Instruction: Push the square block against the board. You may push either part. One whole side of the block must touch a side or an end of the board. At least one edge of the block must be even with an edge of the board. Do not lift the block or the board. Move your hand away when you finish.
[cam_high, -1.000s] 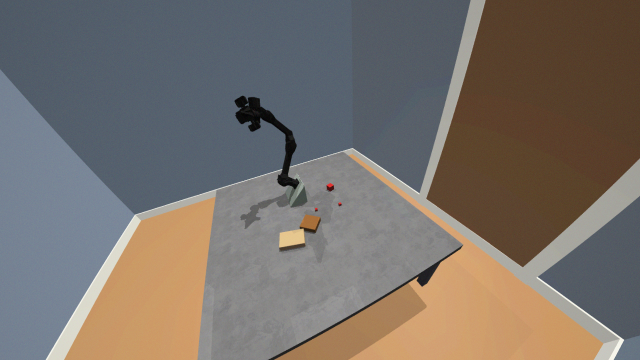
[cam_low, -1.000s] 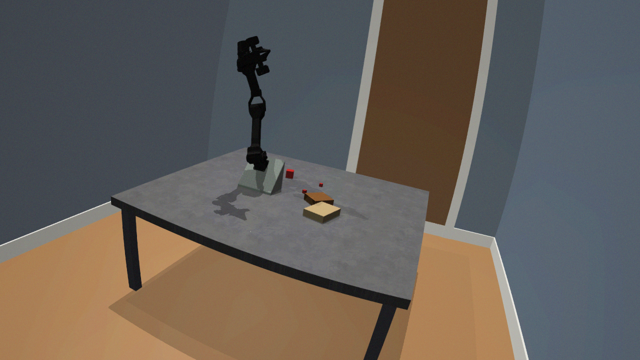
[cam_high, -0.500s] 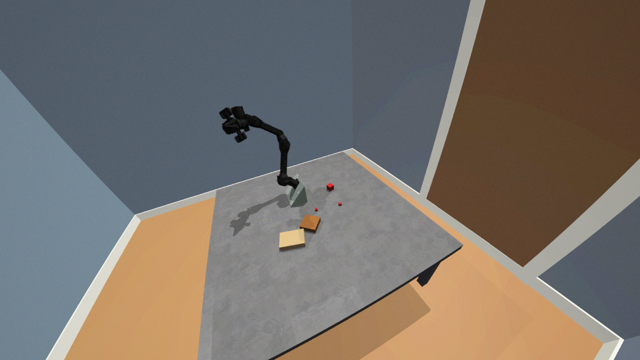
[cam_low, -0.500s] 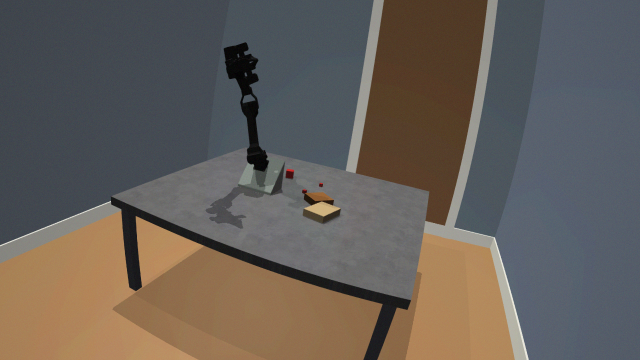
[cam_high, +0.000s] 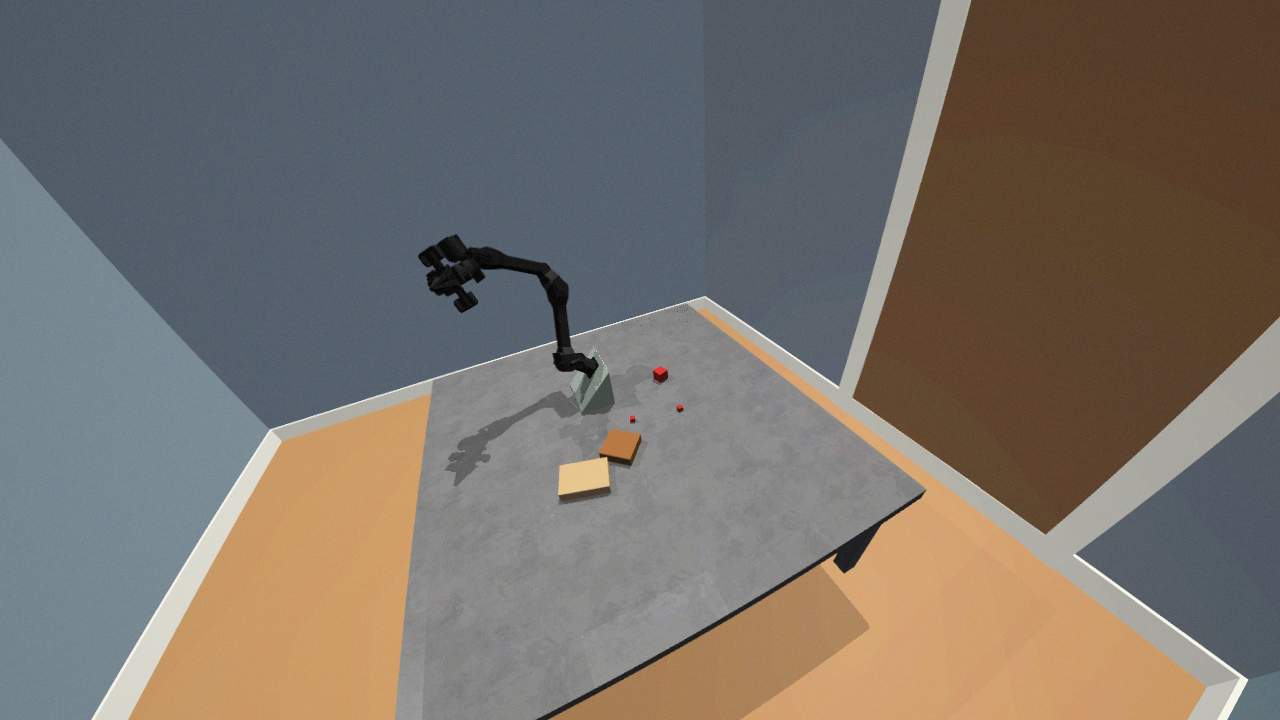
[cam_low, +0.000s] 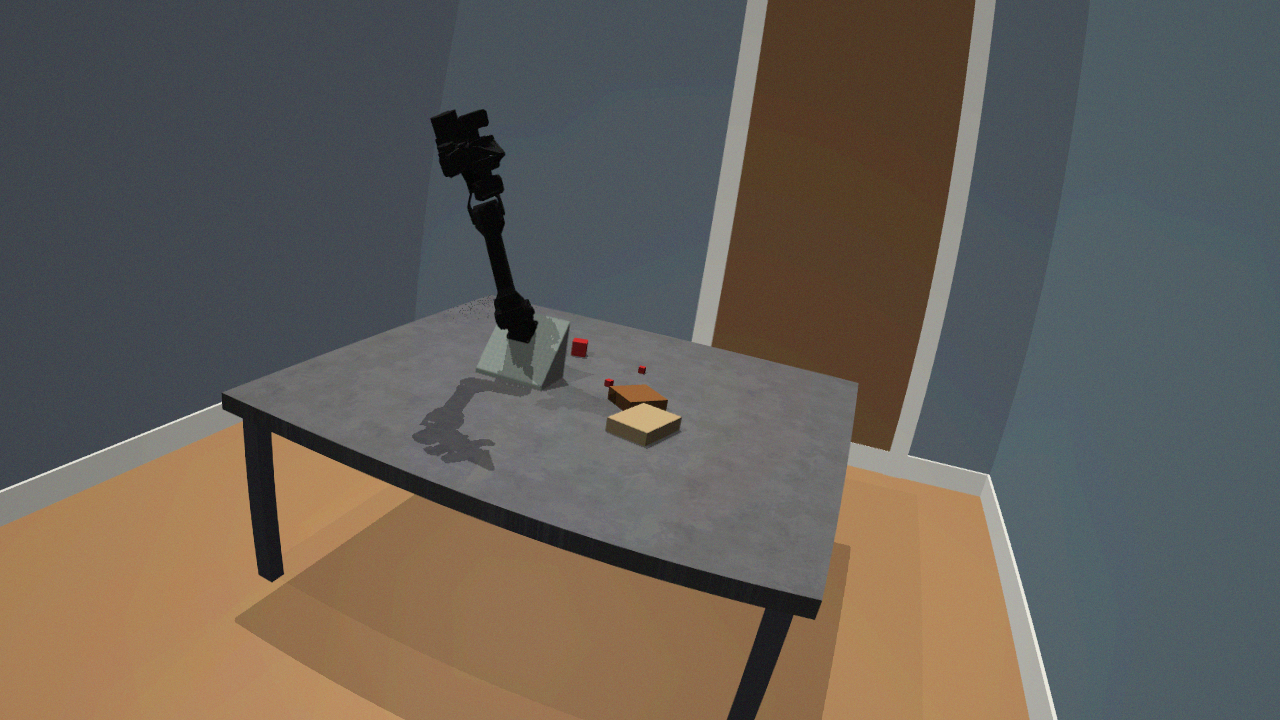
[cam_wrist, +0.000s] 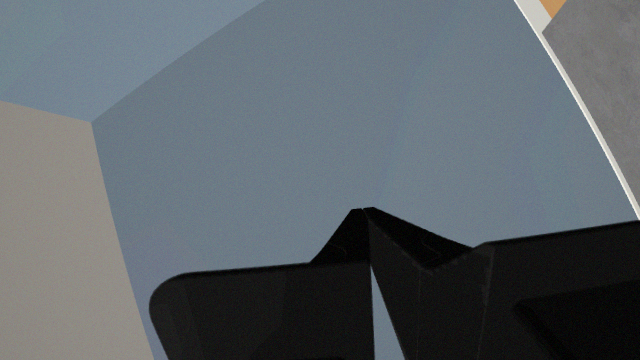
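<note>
My gripper tip is now 25 cm short of the square block, 35 cm to the right of it and 54 cm above it. Round my gripper tip: tan board (31 cm ahead, 22 cm to the left, 54 cm below).
</note>
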